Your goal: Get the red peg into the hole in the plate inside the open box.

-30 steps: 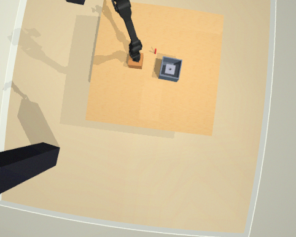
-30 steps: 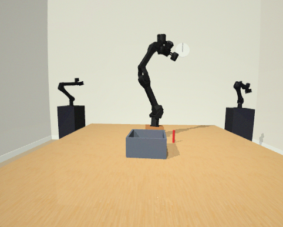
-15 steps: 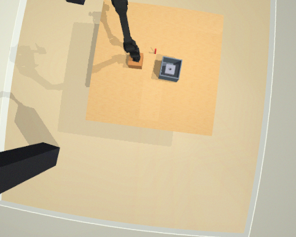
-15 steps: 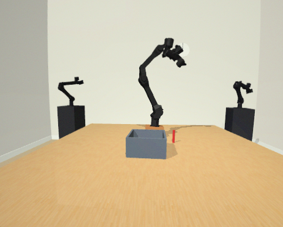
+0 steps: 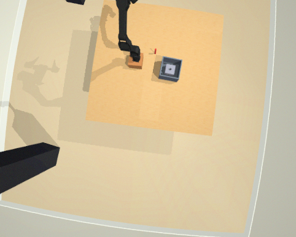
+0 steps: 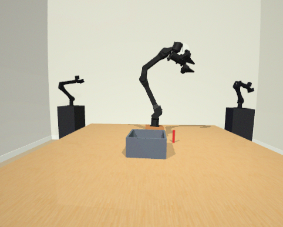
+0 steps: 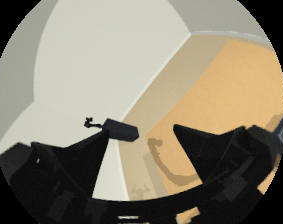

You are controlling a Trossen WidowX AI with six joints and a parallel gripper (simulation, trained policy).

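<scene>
My gripper tip is now 470 mm above the red peg, 260 mm short of it and 150 mm to the left of it. Round my gripper tip: grey box: 480 mm below, 440 mm ahead, 290 mm to the right.
</scene>
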